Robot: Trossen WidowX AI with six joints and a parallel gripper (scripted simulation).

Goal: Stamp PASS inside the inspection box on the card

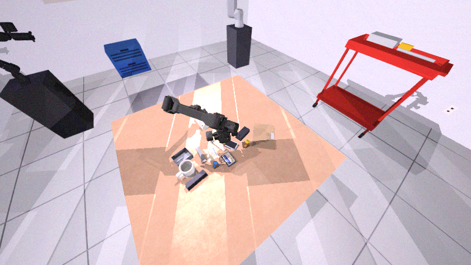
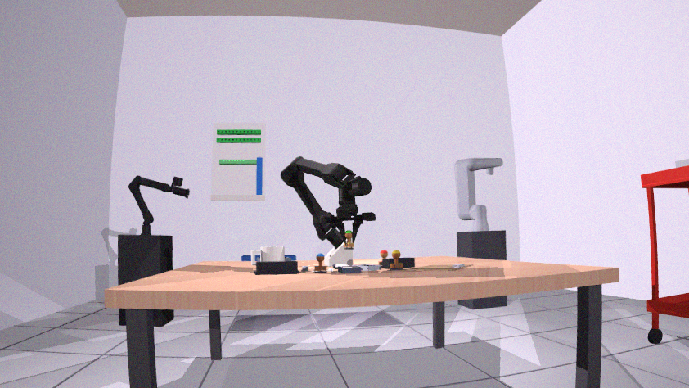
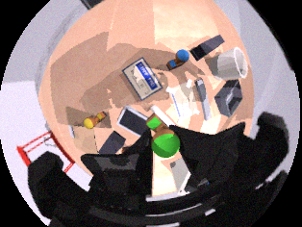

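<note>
My gripper tip is 2 cm past the white card, 9 cm to the left of it and 10 cm above it. Round my gripper tip: green-knobbed stamp: right at my gripper tip; then dark-framed flat pad: 6 cm to the left, 9 cm below; then blue-and-white flat pad: 9 cm ahead, 1 cm to the right, 8 cm below.
</note>
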